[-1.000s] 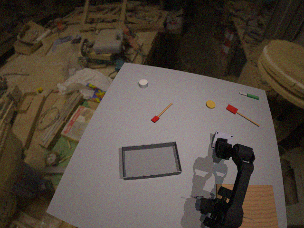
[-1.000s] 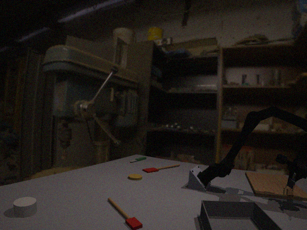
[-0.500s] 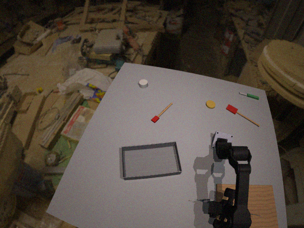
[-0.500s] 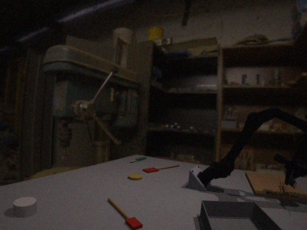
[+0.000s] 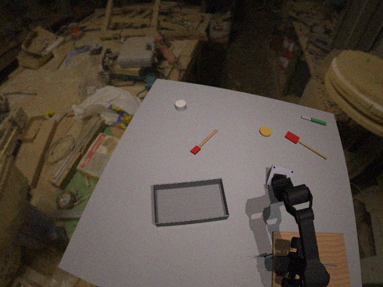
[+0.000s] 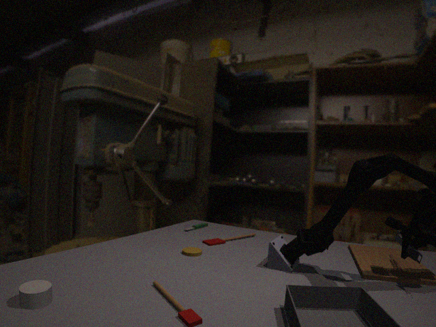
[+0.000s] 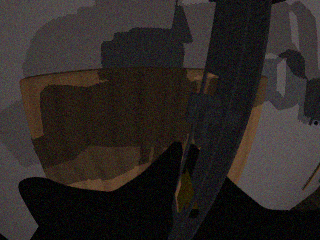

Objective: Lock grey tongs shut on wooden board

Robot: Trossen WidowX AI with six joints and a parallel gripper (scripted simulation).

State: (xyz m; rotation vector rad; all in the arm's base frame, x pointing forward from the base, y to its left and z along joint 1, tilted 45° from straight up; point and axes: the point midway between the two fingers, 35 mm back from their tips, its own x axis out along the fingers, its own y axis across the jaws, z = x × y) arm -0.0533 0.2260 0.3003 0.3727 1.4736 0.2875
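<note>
My gripper tip is 140 mm past the wooden board, 20 mm to the left of it and 60 mm above it. From my gripper tip the other things lie so: yellow disc: 120 mm ahead, 690 mm to the right, 60 mm below; then white puck: 640 mm ahead, 750 mm to the right, 50 mm below; then grey roasting tin: 430 mm ahead, 170 mm to the right, 40 mm below.
</note>
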